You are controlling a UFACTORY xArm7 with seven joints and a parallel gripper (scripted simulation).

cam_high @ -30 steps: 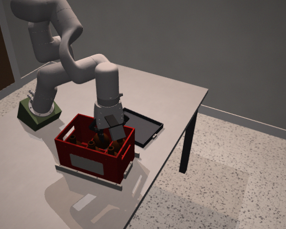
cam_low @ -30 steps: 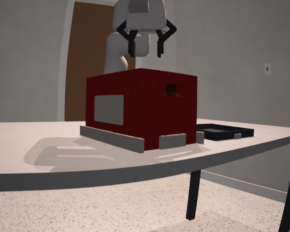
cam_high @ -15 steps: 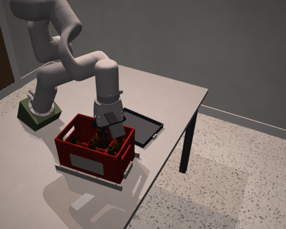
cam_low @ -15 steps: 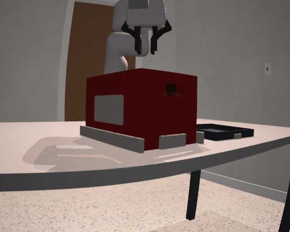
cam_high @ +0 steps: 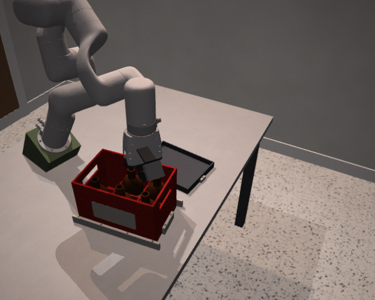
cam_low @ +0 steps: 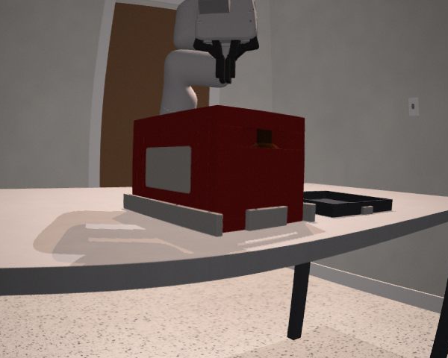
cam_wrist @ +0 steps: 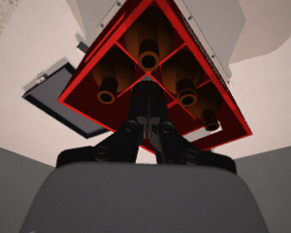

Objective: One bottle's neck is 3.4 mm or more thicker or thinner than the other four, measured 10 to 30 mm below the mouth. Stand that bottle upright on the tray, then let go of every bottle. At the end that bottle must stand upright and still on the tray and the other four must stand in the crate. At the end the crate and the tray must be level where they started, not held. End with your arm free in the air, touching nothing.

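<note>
The red crate lies 160 mm below my hand, 90 mm behind it and 40 mm to the left of it. From my hand the other things lie so: black tray: 320 mm to the left, 230 mm below, 40 mm behind.
</note>
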